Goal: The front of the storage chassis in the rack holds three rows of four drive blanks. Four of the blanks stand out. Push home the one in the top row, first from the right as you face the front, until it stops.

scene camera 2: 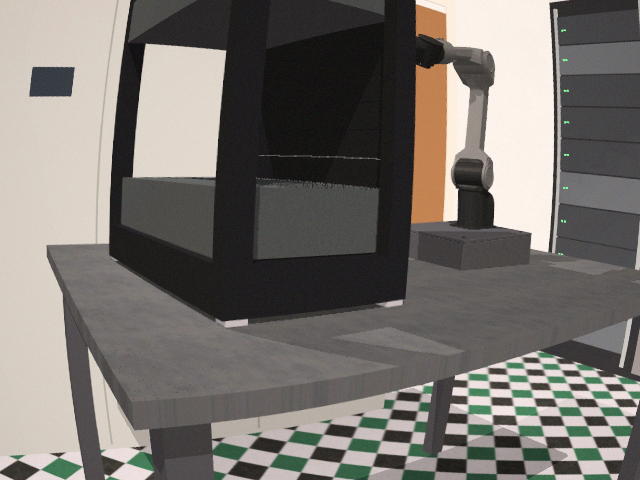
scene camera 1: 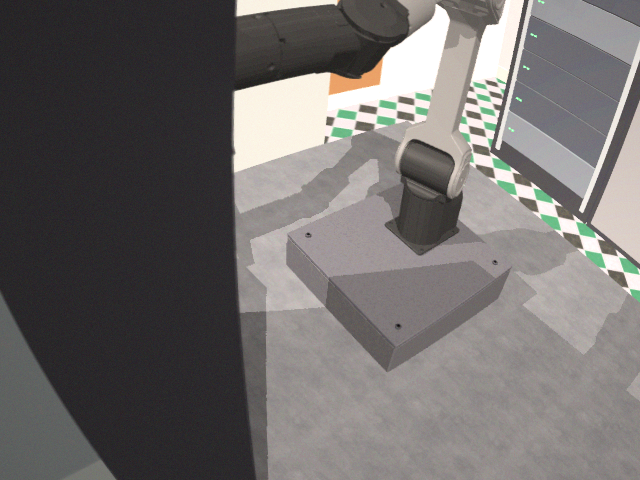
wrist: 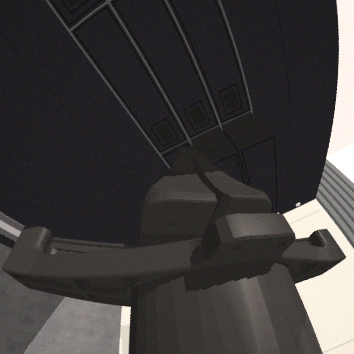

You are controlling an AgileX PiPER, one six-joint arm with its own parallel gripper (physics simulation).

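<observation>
The dark chassis front (wrist: 100, 165) fills much of the wrist view, turned sideways, with pale lines between its blanks. The blank in the top row, first from the right (wrist: 260, 165), is outlined at lower right and stands out, its side face showing. A blank beside it in the middle row (wrist: 231, 162) also stands out and is partly hidden by my gripper. My gripper (wrist: 183, 157) is shut and empty, its fingers together. Its tips appear left of the target blank in the wrist view; their distance from the front cannot be told. Both scene views hide the fingers behind the rack (scene camera 1: 129, 232) (scene camera 2: 240, 155).
The arm stands on a grey plinth (scene camera 1: 361, 248) (scene camera 2: 496, 250) on the table (scene camera 1: 439, 413) (scene camera 2: 310, 356). The rack stands beside it on the same table, with a grey box (scene camera 2: 317, 222) low inside. A tall server cabinet (scene camera 1: 610, 155) (scene camera 2: 554, 129) stands beyond the table.
</observation>
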